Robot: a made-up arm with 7 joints. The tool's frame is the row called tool. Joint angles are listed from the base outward.
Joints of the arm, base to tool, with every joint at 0 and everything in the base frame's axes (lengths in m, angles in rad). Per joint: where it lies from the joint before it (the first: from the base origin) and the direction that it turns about. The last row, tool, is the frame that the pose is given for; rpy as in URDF.
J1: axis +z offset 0 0 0.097
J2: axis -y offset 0 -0.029 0.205
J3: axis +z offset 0 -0.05 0.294
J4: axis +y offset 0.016 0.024 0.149
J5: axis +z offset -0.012 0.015 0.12
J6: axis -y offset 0 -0.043 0.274
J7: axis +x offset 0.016 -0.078 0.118
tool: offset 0 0 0 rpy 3.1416 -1.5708 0
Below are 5 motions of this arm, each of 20 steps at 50 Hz.
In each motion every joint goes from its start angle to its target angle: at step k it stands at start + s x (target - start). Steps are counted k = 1, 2, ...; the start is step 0. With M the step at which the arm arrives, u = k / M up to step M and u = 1 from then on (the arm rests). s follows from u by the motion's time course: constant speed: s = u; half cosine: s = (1 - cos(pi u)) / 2; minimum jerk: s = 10 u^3 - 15 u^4 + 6 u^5.
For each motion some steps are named. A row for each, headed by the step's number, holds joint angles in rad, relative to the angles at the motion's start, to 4 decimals.
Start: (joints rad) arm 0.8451 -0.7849 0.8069 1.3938 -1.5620 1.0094 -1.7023
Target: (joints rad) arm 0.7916 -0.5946 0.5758 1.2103 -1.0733 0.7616 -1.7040
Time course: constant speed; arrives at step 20
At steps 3, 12, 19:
3: -0.0080 0.0285 -0.0347 -0.0275 0.0733 -0.0372 -0.0003
12: -0.0321 0.1142 -0.1387 -0.1101 0.2932 -0.1487 -0.0010
19: -0.0508 0.1808 -0.2195 -0.1743 0.4643 -0.2354 -0.0016

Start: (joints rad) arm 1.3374 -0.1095 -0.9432 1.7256 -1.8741 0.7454 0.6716
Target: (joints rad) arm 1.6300 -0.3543 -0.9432 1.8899 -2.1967 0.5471 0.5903
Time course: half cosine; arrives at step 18
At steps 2, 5, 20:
2: 0.0088 -0.0074 0.0000 0.0050 -0.0097 -0.0060 -0.0025
5: 0.0523 -0.0437 0.0000 0.0293 -0.0576 -0.0354 -0.0145
20: 0.2926 -0.2448 0.0000 0.1643 -0.3226 -0.1983 -0.0813

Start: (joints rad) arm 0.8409 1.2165 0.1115 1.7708 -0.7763 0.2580 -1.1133
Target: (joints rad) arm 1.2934 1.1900 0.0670 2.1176 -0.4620 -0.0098 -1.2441
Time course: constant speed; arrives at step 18
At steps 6, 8, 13, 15, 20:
6: 0.1508 -0.0088 -0.0148 0.1156 0.1048 -0.0893 -0.0436
8: 0.2011 -0.0118 -0.0198 0.1541 0.1397 -0.1190 -0.0581
13: 0.3268 -0.0191 -0.0321 0.2505 0.2270 -0.1934 -0.0945
15: 0.3771 -0.0221 -0.0371 0.2890 0.2619 -0.2232 -0.1090
20: 0.4525 -0.0265 -0.0445 0.3468 0.3143 -0.2678 -0.1308

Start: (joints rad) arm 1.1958 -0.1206 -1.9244 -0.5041 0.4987 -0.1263 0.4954
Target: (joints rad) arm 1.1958 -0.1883 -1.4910 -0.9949 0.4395 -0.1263 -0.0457
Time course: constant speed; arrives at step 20
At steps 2, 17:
2: 0.0000 -0.0068 0.0433 -0.0491 -0.0059 0.0000 -0.0541
17: 0.0000 -0.0575 0.3684 -0.4172 -0.0503 0.0000 -0.4599

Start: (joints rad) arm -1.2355 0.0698 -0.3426 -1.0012 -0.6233 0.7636 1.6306
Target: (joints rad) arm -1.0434 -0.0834 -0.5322 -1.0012 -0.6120 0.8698 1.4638
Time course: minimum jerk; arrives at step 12
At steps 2, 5, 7, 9, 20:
2: 0.0068 -0.0054 -0.0067 0.0000 0.0004 0.0038 -0.0059
5: 0.0666 -0.0531 -0.0657 0.0000 0.0039 0.0368 -0.0578
7: 0.1255 -0.1001 -0.1239 0.0000 0.0074 0.0694 -0.1090
9: 0.1722 -0.1373 -0.1700 0.0000 0.0101 0.0952 -0.1495
20: 0.1921 -0.1532 -0.1896 0.0000 0.0113 0.1062 -0.1668

